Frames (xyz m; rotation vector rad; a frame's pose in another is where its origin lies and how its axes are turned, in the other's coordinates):
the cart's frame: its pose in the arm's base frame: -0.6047 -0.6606 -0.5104 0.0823 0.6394 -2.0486
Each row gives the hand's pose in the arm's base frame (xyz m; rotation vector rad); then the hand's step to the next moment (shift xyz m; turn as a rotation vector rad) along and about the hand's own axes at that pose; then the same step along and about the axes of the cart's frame.
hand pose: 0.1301 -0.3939 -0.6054 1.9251 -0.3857 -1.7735
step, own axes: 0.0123 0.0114 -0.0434 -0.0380 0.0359 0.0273
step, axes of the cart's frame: -0.0169 0.0420 0.0105 0.0109 -0.0364 0.0451
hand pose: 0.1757 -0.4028 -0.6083 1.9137 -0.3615 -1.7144
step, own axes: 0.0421 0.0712 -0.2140 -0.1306 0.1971 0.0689
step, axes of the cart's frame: -0.0997 0.1936 0.0723 0.0484 -0.0908 0.2238
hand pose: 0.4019 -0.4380 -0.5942 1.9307 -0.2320 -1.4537
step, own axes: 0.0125 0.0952 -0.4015 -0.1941 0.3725 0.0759
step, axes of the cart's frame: -0.3141 0.2404 0.1183 0.0690 -0.1006 0.4090
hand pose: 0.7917 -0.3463 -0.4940 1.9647 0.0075 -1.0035
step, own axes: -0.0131 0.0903 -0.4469 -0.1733 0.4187 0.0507
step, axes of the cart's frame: -0.4410 0.0660 0.0961 0.0485 -0.0657 0.4486
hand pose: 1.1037 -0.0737 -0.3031 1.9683 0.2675 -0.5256
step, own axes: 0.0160 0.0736 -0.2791 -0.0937 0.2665 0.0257
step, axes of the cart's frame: -0.2780 -0.0598 0.0522 0.0197 -0.0285 0.2815
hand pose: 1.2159 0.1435 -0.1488 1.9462 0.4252 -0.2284
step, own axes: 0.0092 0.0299 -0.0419 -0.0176 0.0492 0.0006
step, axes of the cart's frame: -0.0451 -0.0125 0.0233 0.0004 -0.0079 0.0517
